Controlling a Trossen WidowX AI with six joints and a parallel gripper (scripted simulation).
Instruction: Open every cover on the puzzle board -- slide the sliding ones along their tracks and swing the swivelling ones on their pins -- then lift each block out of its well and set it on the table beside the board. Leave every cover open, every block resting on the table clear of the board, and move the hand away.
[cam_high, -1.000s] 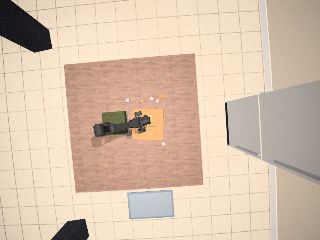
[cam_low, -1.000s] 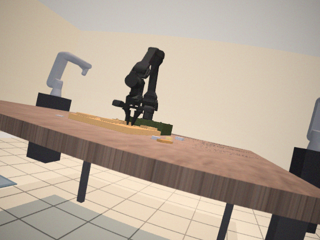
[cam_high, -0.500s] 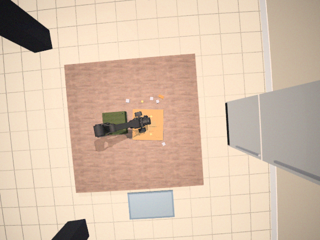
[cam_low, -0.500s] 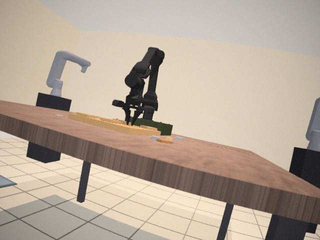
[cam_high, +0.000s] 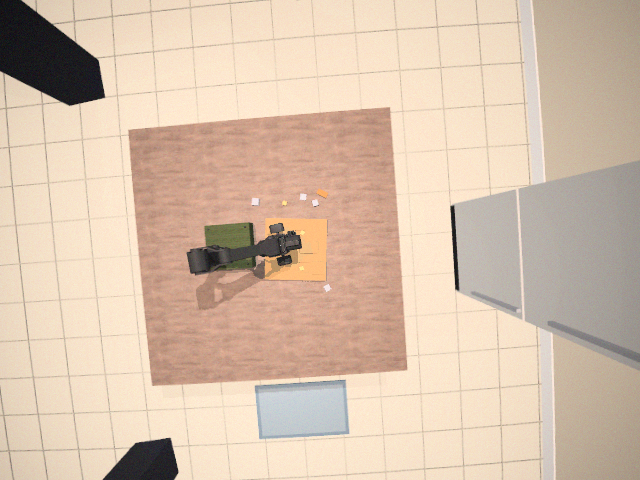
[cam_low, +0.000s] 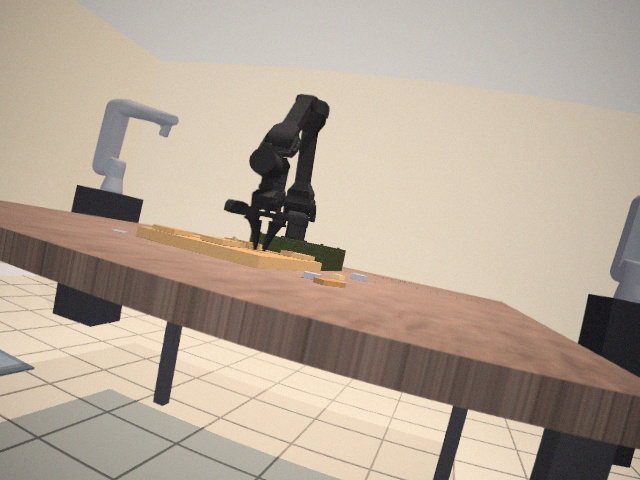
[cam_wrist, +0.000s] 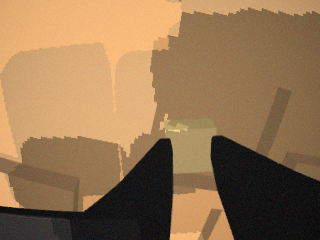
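My gripper tip is 5 cm short of the puzzle board and 3 cm to the left of it.
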